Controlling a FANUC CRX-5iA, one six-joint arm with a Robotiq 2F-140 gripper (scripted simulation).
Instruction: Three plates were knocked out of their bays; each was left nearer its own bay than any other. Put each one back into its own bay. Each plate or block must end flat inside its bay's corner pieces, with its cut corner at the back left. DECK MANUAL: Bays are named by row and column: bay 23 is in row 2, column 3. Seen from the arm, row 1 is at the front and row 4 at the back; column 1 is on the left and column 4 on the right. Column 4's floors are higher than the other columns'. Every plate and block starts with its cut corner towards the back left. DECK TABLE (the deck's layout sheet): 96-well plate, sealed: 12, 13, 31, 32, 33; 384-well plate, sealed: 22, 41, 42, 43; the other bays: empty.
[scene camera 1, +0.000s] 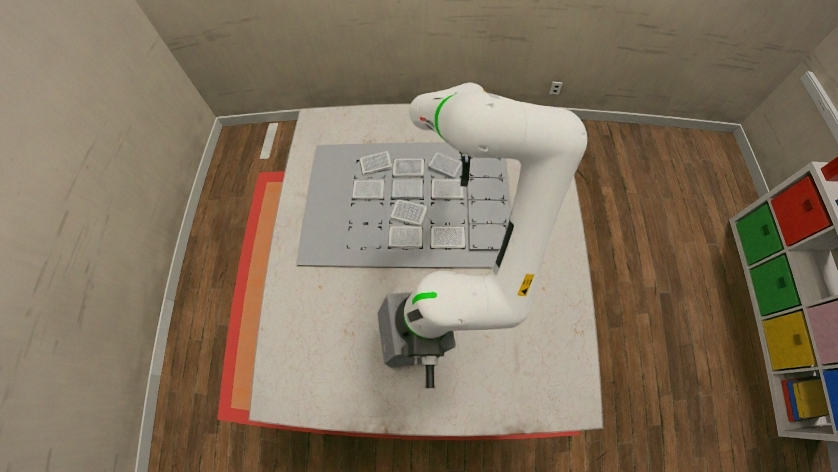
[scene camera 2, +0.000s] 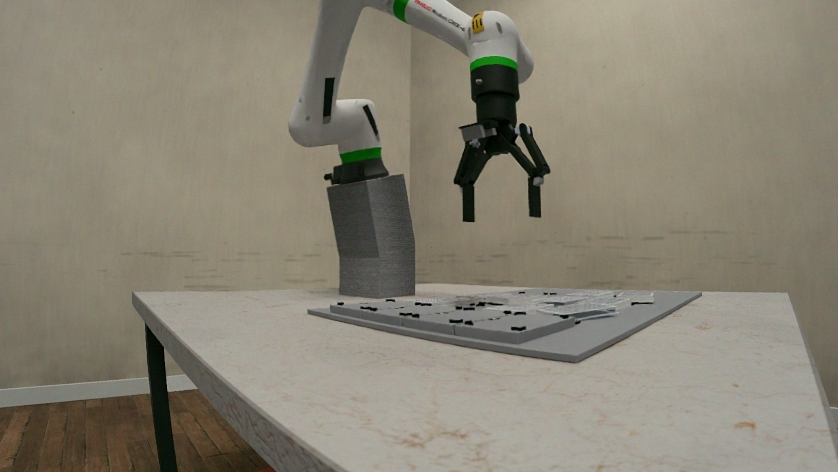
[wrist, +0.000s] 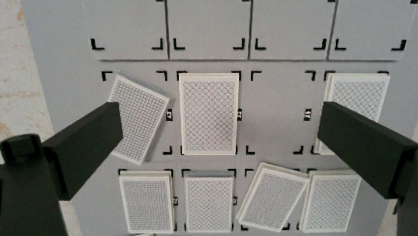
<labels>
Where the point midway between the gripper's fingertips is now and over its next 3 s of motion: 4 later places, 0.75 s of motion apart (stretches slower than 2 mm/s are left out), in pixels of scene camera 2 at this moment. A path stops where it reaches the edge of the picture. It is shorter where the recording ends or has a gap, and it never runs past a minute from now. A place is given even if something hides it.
My gripper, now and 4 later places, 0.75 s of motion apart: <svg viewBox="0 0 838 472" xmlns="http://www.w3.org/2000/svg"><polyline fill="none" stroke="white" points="500,219 530,217 557,217 577,220 592,222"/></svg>
</labels>
